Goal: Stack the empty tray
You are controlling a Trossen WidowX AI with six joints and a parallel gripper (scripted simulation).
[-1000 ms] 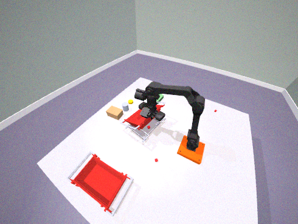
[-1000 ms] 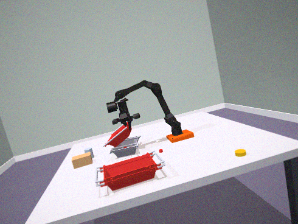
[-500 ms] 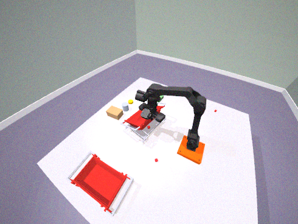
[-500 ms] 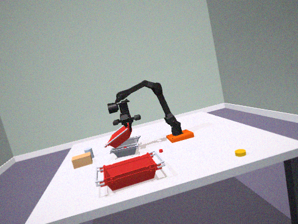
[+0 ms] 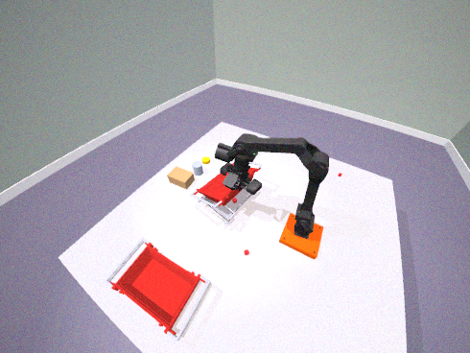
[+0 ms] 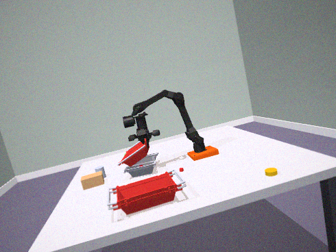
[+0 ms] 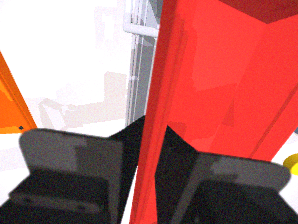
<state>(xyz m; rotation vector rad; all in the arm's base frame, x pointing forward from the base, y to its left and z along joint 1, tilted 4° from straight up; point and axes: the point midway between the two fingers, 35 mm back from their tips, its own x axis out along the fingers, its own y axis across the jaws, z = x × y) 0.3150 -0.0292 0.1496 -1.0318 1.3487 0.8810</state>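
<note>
Right now my gripper tip is 7 cm short of the red tray and 2 cm to the left of it. Round my gripper tip: grey cylinder (30 cm ahead, 13 cm to the right, 9 cm below); small red cube (21 cm to the left, 12 cm below, 12 cm behind); tan box (35 cm ahead, 9 cm below, 3 cm to the right).
</note>
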